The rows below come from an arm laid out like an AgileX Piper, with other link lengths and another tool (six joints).
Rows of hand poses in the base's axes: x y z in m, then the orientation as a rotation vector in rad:
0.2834, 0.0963, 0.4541, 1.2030, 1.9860, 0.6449
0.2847, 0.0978, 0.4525, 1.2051, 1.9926, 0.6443
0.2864, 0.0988, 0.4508, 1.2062, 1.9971, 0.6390
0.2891, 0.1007, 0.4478, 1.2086, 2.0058, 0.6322
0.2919, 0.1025, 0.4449, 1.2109, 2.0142, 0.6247
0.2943, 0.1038, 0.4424, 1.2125, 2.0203, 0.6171
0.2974, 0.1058, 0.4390, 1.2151, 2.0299, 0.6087
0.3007, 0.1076, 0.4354, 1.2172, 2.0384, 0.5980
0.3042, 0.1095, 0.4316, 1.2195, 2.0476, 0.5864
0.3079, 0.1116, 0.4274, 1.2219, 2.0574, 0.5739
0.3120, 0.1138, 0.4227, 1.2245, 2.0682, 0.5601
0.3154, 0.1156, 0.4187, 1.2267, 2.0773, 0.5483
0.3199, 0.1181, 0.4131, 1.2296, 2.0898, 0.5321
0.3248, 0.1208, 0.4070, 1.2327, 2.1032, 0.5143
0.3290, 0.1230, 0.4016, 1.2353, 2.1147, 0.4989
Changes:
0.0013, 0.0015, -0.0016, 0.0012, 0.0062, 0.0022
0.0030, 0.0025, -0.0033, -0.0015, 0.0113, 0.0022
0.0057, 0.0044, -0.0063, -0.0041, 0.0205, 0.0033
0.0085, 0.0062, -0.0092, -0.0073, 0.0297, 0.0041
0.0109, 0.0075, -0.0117, -0.0111, 0.0367, 0.0040
0.0140, 0.0095, -0.0151, -0.0146, 0.0471, 0.0050
0.0173, 0.0113, -0.0187, -0.0200, 0.0569, 0.0049
0.0208, 0.0132, -0.0225, -0.0257, 0.0676, 0.0049
0.0245, 0.0153, -0.0267, -0.0319, 0.0790, 0.0048
0.0286, 0.0175, -0.0314, -0.0387, 0.0916, 0.0047
0.0320, 0.0193, -0.0354, -0.0445, 0.1023, 0.0047
0.0365, 0.0218, -0.0410, -0.0524, 0.1170, 0.0046
0.0414, 0.0245, -0.0471, -0.0610, 0.1329, 0.0045
0.0456, 0.0267, -0.0525, -0.0685, 0.1466, 0.0045

